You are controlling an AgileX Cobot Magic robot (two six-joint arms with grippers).
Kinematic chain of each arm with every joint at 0, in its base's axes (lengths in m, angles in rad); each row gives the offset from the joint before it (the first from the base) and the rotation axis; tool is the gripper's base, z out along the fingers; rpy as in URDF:
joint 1: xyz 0 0 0.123 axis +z
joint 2: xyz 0 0 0 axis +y
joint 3: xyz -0.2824 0 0.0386 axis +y
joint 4: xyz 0.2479 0 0.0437 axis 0.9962 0 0.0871
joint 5: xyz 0 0 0 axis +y
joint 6: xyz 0.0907 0 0.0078 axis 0.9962 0 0.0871
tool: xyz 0 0 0 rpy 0 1.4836 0
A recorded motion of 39 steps. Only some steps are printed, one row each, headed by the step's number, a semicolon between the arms.
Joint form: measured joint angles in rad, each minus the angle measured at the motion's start. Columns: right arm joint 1, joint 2, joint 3, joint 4, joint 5, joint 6; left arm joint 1, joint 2, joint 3, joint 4, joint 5, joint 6.
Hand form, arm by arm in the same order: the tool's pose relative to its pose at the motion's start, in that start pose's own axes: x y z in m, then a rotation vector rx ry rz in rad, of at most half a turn. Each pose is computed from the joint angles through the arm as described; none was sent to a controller.
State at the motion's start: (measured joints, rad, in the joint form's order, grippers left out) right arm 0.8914 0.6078 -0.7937 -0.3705 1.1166 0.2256; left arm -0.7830 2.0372 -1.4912 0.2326 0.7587 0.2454
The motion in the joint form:
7: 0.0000 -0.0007 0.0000 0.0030 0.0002 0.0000; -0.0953 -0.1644 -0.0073 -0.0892 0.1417 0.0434
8: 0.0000 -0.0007 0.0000 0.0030 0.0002 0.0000; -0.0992 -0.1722 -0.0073 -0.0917 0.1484 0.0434
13: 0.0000 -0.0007 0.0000 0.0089 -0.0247 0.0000; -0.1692 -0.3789 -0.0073 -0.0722 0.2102 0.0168
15: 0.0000 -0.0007 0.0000 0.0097 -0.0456 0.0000; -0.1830 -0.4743 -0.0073 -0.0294 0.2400 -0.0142
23: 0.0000 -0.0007 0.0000 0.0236 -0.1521 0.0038; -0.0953 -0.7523 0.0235 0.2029 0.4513 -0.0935
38: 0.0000 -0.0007 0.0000 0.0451 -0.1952 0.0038; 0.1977 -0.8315 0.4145 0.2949 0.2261 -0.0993
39: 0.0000 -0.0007 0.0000 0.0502 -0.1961 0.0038; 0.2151 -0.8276 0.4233 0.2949 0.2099 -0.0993
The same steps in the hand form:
7: 0.0001 0.0002 -0.0001 -0.0026 0.0001 0.0015; -0.0104 -0.0291 -0.0762 0.0629 -0.0624 0.0475
8: 0.0001 0.0002 -0.0001 -0.0026 0.0001 0.0015; -0.0103 -0.0302 -0.0797 0.0651 -0.0646 0.0487
13: -0.0020 0.0012 -0.0002 -0.0133 -0.0230 0.0042; -0.0022 -0.0397 -0.1681 0.0229 -0.2124 0.0646
15: -0.0038 0.0016 -0.0002 -0.0186 -0.0432 0.0047; 0.0103 -0.0356 -0.2058 -0.0271 -0.2692 0.0482
23: -0.0130 0.0048 -0.0012 -0.0542 -0.1442 0.0160; 0.0925 0.0079 -0.2897 -0.2949 -0.2183 -0.1028
38: -0.0164 0.0071 -0.0019 -0.0815 -0.1821 0.0277; 0.1648 0.0407 -0.2112 -0.4083 -0.0132 -0.1986
39: -0.0164 0.0075 -0.0020 -0.0860 -0.1820 0.0304; 0.1669 0.0434 -0.2078 -0.4115 -0.0104 -0.2070

